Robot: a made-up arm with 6 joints.
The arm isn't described. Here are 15 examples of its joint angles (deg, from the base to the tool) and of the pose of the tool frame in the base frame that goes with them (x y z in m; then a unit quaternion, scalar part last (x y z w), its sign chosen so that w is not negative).
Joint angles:
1: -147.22 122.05 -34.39 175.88 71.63 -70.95
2: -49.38 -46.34 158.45 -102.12 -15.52 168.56
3: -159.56 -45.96 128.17 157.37 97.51 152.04
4: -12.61 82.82 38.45 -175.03 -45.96 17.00
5: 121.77 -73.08 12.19 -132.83 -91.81 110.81
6: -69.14 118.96 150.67 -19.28 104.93 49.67
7: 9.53 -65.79 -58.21 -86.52 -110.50 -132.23
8: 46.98 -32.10 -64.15 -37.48 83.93 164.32
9: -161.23 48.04 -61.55 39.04 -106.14 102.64
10: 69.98 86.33 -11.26 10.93 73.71 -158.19
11: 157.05 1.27 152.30 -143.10 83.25 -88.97
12: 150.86 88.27 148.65 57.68 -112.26 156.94
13: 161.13 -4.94 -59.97 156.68 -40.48 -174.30
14: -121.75 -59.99 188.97 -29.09 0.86 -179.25
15: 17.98 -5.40 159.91 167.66 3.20 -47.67
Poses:
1: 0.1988 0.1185 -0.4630 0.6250 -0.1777 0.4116 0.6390
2: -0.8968 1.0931 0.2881 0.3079 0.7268 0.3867 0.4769
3: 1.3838 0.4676 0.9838 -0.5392 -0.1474 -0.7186 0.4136
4: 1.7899 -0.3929 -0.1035 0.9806 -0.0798 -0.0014 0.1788
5: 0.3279 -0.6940 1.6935 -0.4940 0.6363 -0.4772 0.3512
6: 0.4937 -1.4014 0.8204 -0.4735 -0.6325 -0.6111 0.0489
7: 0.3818 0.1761 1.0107 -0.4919 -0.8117 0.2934 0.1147
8: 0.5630 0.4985 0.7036 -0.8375 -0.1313 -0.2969 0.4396
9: -0.3983 -0.0598 -0.0675 0.5482 0.0734 0.5507 0.6251
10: 0.3172 0.9333 -0.6450 0.7065 0.6559 -0.0412 0.2624
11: 0.7984 -0.2615 1.6142 0.0747 -0.4852 0.5274 0.6935
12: -1.0550 0.6940 1.3624 0.7263 0.6151 -0.1933 0.2383
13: -0.8325 0.3166 0.3614 -0.1152 0.1077 0.9403 0.3015
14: 0.4205 0.6812 -0.3594 -0.0928 0.5834 0.2673 0.7613
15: -1.0740 -0.3471 1.3013 -0.0581 -0.5100 -0.8333 0.2050
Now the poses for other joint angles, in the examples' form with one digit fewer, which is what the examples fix.
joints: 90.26 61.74 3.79 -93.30 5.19 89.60
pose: 0.004 1.525 -0.132 -0.339 0.346 0.580 0.655
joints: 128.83 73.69 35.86 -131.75 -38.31 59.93
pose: -1.208 1.413 0.094 0.077 0.662 0.718 0.201
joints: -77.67 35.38 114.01 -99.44 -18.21 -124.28
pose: 0.164 -0.582 2.195 0.790 -0.184 0.549 0.202
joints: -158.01 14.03 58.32 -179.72 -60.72 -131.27
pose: -0.830 -0.336 2.103 0.758 -0.111 0.606 0.215
